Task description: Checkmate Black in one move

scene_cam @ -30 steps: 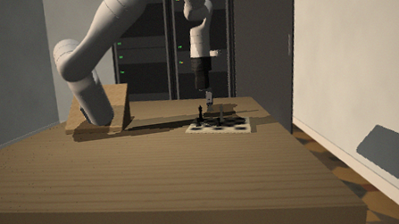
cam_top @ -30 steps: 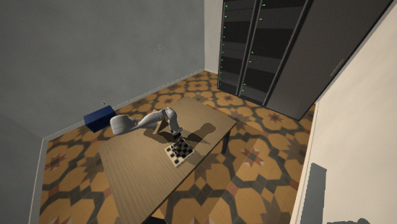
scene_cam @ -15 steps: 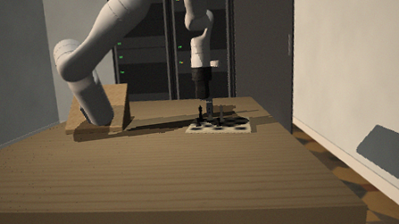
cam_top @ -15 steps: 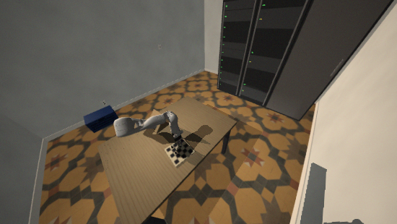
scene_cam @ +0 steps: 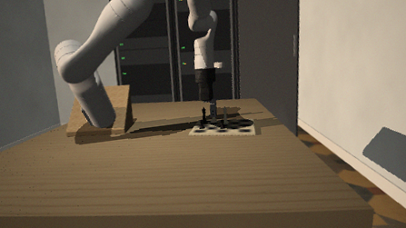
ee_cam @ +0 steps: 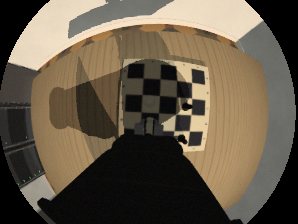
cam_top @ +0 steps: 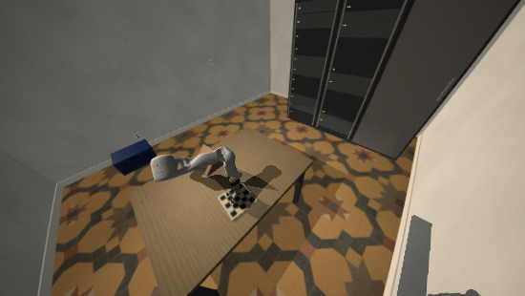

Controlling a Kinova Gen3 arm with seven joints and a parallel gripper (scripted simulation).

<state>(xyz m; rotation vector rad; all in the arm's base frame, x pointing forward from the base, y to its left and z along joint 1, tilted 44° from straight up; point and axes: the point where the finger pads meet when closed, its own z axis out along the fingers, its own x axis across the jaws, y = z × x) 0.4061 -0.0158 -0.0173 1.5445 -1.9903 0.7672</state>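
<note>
Right now the tall black piece is 4 cm behind my hand, 1 cm to the left of it and 1 cm below it. Also, from my hand: white piece (4 cm ahead, 1 cm to the right, 1 cm below); chessboard (5 cm to the right, 5 cm below, 3 cm ahead).
</note>
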